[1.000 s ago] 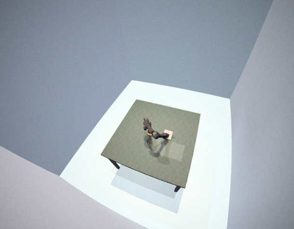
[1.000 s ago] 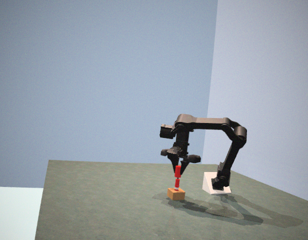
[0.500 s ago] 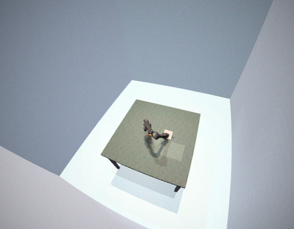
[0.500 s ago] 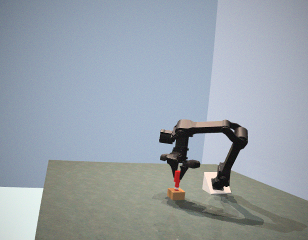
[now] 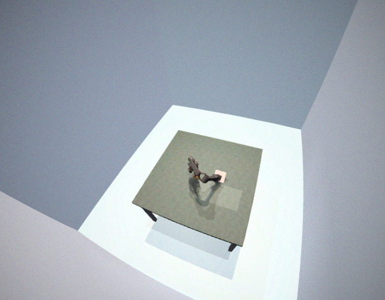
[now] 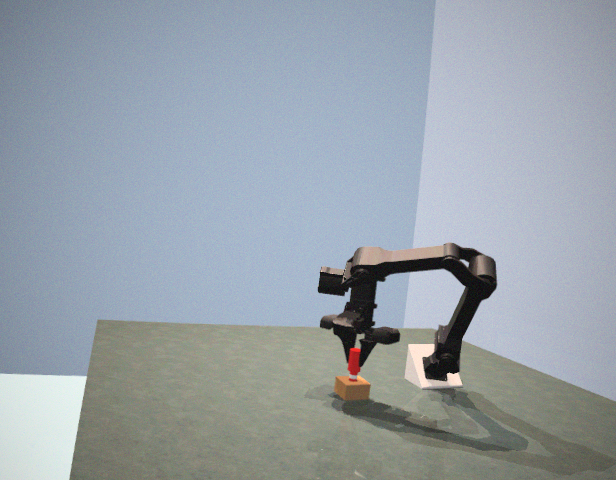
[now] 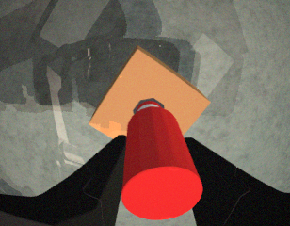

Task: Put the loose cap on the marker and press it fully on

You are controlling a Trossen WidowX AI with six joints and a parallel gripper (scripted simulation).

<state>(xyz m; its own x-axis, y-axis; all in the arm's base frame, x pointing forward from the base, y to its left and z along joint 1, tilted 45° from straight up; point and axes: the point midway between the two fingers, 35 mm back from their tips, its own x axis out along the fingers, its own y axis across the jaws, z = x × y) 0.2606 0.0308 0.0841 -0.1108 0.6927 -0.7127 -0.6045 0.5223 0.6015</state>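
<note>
My gripper tip is now 10 mm below the red cap. From my gripper tip the other things lie so: orange holder block: 60 mm below.
</note>
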